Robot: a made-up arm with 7 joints. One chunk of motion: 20 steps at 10 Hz.
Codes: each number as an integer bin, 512 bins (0 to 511) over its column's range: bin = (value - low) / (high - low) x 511, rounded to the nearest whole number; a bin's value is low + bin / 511 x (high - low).
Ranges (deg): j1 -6.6..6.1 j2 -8.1..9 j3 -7.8..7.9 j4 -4.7..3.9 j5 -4..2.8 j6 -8..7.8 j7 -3.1..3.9
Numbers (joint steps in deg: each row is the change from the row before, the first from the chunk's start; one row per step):
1: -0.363 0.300 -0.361 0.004 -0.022 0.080 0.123
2: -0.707 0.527 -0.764 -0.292 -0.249 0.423 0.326
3: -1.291 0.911 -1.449 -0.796 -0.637 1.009 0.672
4: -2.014 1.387 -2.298 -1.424 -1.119 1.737 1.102
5: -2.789 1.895 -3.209 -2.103 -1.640 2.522 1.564
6: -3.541 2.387 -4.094 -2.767 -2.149 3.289 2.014
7: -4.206 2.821 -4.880 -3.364 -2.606 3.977 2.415
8: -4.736 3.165 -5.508 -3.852 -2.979 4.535 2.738
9: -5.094 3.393 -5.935 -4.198 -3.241 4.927 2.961
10: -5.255 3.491 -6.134 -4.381 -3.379 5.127 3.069
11: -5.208 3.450 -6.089 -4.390 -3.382 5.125 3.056
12: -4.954 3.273 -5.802 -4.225 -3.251 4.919 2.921
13: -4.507 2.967 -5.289 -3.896 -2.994 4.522 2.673
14: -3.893 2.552 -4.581 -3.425 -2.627 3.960 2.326
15: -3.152 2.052 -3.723 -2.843 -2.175 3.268 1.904
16: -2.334 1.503 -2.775 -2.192 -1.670 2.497 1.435
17: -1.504 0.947 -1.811 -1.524 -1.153 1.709 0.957
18: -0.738 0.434 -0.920 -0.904 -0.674 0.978 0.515
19: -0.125 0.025 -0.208 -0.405 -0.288 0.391 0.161
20: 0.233 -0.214 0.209 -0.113 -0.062 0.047 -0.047
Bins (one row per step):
1: 251 251 242 280 299 261 235
2: 237 258 229 262 282 272 250
3: 214 269 207 232 253 291 275
4: 185 284 179 195 216 315 307
5: 153 299 149 154 177 340 340
6: 123 313 121 115 139 365 373
7: 96 326 95 79 105 387 403
8: 75 337 75 50 77 405 426
9: 61 343 61 30 57 418 442
10: 54 346 54 19 47 425 450
11: 56 345 56 18 46 424 449
12: 66 340 65 28 56 418 440
13: 84 331 82 48 76 405 421
14: 109 318 105 76 103 387 396
15: 139 303 133 110 137 364 365
16: 172 287 164 149 175 339 331
17: 205 270 195 189 214 314 296
18: 236 255 224 226 250 290 264
19: 261 243 247 255 279 271 238
20: 275 236 261 273 296 260 223

